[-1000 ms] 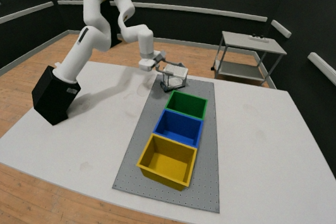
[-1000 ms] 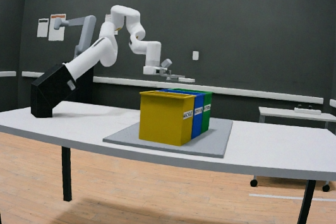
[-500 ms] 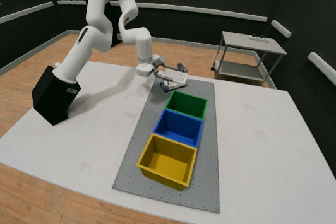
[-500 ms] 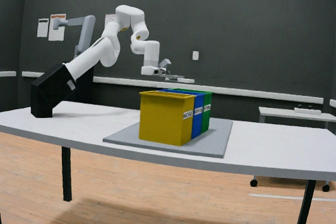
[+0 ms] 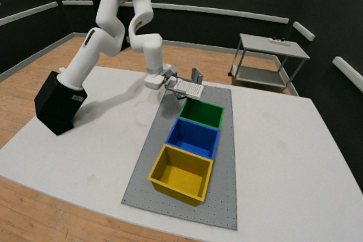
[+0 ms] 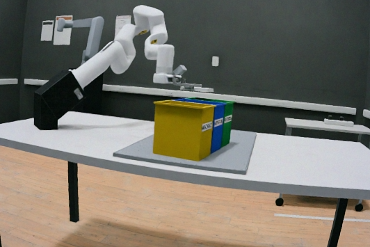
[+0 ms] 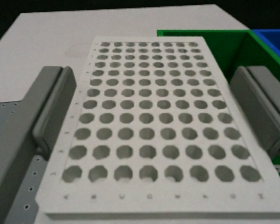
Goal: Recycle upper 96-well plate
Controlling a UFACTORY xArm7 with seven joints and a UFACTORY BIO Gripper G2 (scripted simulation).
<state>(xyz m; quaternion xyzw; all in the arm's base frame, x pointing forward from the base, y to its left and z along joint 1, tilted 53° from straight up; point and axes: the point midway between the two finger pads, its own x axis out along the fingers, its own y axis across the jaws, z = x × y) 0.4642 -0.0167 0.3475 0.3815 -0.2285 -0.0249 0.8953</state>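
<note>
My hand is 16 cm short of the yellow recycle bin, 32 cm to the left of it and 14 cm above it. The rest, counted from my hand: blue bin 14 cm ahead, 19 cm to the right, 14 cm below; green bin 12 cm ahead, 7 cm to the right, 14 cm below.
</note>
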